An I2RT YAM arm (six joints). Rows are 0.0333 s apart.
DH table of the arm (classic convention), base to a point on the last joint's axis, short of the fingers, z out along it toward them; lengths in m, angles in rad. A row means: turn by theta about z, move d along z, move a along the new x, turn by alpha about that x. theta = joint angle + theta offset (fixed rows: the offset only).
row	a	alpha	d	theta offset
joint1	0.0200	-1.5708	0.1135	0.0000
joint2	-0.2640	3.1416	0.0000	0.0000
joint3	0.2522	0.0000	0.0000	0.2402
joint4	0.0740	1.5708	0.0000	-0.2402
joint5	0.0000	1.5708	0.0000	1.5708
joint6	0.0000	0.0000	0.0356	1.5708
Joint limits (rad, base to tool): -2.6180..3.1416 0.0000..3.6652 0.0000..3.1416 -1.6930..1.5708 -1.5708..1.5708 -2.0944..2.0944
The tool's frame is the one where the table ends.
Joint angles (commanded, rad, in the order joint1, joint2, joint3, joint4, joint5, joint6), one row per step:
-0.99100, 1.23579, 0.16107, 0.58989, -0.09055, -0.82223
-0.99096, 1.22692, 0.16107, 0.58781, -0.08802, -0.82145
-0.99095, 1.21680, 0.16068, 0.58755, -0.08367, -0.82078
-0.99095, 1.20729, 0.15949, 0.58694, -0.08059, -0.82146
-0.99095, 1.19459, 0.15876, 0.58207, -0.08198, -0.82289
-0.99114, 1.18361, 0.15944, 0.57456, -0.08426, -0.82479
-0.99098, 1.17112, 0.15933, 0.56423, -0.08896, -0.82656
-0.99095, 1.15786, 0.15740, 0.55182, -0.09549, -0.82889
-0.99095, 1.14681, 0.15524, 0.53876, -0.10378, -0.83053
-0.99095, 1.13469, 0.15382, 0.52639, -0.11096, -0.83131
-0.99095, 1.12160, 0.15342, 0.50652, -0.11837, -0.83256
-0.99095, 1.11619, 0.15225, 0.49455, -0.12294, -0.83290
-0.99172, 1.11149, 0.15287, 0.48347, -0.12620, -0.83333
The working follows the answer.
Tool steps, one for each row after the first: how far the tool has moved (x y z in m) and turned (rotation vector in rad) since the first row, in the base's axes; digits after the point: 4 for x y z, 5 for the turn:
-0.0002, 0.0001, 0.0014, -0.00589, -0.00328, -0.00256
-0.0004, 0.0002, 0.0031, -0.01452, -0.00727, -0.00673
-0.0008, 0.0005, 0.0044, -0.02211, -0.00987, -0.00917
-0.0011, 0.0011, 0.0060, -0.02848, -0.01332, -0.00730
-0.0013, 0.0015, 0.0074, -0.03245, -0.01514, -0.00461
-0.0015, 0.0022, 0.0085, -0.03401, -0.01681, 0.00054
-0.0020, 0.0034, 0.0091, -0.03282, -0.01707, 0.00745
-0.0025, 0.0047, 0.0092, -0.02822, -0.01682, 0.01559
-0.0030, 0.0059, 0.0097, -0.02551, -0.01812, 0.02234
-0.0035, 0.0071, 0.0099, -0.01835, -0.01624, 0.02950
-0.0039, 0.0080, 0.0093, -0.01088, -0.01364, 0.03370
-0.0042, 0.0084, 0.0092, -0.00545, -0.01154, 0.03600

Tool pose at each row, in the base's axes (x y z in m, rotation vector in rad; rounded; the steps above come from the unrounded poses):
0.1119, -0.1651, 0.1249, 0.12647, 2.21408, -0.99155
0.1118, -0.1649, 0.1263, 0.12820, 2.20838, -0.99851
0.1115, -0.1648, 0.1280, 0.13082, 2.20079, -1.00912
0.1112, -0.1645, 0.1293, 0.13132, 2.19475, -1.01801
0.1109, -0.1640, 0.1309, 0.12796, 2.18798, -1.02298
0.1107, -0.1636, 0.1323, 0.12401, 2.18386, -1.02532
0.1104, -0.1628, 0.1335, 0.11836, 2.18082, -1.02375
0.1099, -0.1616, 0.1340, 0.11133, 2.18026, -1.01863
0.1094, -0.1603, 0.1341, 0.10424, 2.18178, -1.00929
0.1090, -0.1592, 0.1346, 0.09858, 2.18107, -1.00231
0.1085, -0.1579, 0.1348, 0.09298, 2.18548, -0.99115
0.1081, -0.1570, 0.1342, 0.09045, 2.19111, -0.98145
0.1077, -0.1566, 0.1341, 0.08935, 2.19549, -0.97484

